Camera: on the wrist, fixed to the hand. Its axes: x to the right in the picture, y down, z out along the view.
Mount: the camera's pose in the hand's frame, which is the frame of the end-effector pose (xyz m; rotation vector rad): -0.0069 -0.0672 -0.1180 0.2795 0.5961 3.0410
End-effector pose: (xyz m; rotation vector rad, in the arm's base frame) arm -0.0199 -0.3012 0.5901 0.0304 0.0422 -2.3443
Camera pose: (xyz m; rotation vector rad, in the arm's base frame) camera -0.0621 -0.2446 0.4739 0.4710 -0.0411 0.7568
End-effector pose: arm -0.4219 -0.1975 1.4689 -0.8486 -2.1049 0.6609
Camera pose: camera -0.3481 -0.2254 1.5796 2.5003 -1.2357 -1.1652
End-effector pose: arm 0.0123 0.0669 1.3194 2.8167 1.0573 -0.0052
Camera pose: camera -0.0421 0.1273 1.4284 -1.0440 2.5737 -0.6106
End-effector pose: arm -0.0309 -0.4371 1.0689 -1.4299 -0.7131 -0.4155
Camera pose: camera -0.0569 -0.5620 1.1158 -0.5905 1.9305 1.4973
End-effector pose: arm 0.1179 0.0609 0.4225 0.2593 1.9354 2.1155
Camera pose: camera 0.0933 -0.0479 0.3447 -1.1073 -0.0281 -0.2029
